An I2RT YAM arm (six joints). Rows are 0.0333 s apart.
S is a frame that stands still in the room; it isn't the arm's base.
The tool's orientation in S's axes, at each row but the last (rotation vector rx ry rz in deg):
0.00, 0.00, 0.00
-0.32, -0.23, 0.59
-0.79, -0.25, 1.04
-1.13, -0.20, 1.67
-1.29, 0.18, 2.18
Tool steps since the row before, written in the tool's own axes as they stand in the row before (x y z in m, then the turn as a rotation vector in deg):
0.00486, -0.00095, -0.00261, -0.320, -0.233, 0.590
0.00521, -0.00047, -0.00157, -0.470, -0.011, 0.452
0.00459, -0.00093, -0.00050, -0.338, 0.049, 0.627
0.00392, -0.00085, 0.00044, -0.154, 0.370, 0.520
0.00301, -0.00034, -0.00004, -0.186, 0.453, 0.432
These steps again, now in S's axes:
0.00486, -0.00095, -0.00261, -0.320, -0.233, 0.590
0.00522, -0.00042, -0.00155, -0.472, -0.013, 0.450
0.00461, -0.00085, -0.00047, -0.342, 0.051, 0.625
0.00394, -0.00073, 0.00047, -0.167, 0.376, 0.512
0.00302, -0.00023, -0.00004, -0.202, 0.455, 0.422

